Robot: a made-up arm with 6 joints.
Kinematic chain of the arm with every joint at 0, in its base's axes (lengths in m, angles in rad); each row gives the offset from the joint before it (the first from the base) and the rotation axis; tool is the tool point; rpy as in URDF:
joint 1: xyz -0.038 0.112 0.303 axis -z
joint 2: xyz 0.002 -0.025 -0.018 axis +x
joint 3: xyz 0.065 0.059 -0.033 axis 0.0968 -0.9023 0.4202
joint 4: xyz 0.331 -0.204 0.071 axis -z
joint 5: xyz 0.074 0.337 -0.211 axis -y
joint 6: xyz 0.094 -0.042 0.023 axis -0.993 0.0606 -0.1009
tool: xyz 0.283 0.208 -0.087 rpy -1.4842 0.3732 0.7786
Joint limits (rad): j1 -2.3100..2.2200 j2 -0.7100..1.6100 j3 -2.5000..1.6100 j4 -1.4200..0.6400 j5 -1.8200..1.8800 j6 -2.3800..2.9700
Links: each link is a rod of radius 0.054 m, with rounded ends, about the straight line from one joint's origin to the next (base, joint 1, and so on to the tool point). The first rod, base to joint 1, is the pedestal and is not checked.
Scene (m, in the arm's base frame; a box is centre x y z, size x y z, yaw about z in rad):
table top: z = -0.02
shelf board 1: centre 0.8 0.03 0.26 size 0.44 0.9 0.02 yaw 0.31
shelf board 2: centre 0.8 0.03 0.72 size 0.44 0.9 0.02 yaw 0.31
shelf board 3: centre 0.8 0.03 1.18 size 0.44 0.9 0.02 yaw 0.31
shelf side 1: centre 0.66 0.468 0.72 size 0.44 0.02 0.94 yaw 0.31
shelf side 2: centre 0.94 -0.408 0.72 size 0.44 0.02 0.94 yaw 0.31
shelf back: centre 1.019 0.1 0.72 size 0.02 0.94 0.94 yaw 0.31
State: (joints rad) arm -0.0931 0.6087 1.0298 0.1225 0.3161 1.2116
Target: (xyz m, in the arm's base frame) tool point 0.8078 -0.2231 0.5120
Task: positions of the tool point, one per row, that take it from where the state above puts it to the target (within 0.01 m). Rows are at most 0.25 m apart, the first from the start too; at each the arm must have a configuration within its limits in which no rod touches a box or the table.
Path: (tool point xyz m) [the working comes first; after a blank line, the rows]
Joints at the target: 0.2166 0.7660 0.5899 0.3160 0.3639 1.5780
Straight joint move there: touches shelf board 2.

1: 0.5009 0.1121 0.9407
2: 0.3513 0.0691 0.9204
3: 0.4628 -0.1045 0.8248
4: 0.5031 -0.2458 0.6732
5: 0.4702 -0.3312 0.5120
6: 0.5962 -0.3235 0.5302
7: 0.7121 -0.2857 0.5281
8: 0.8078 -0.2232 0.5120

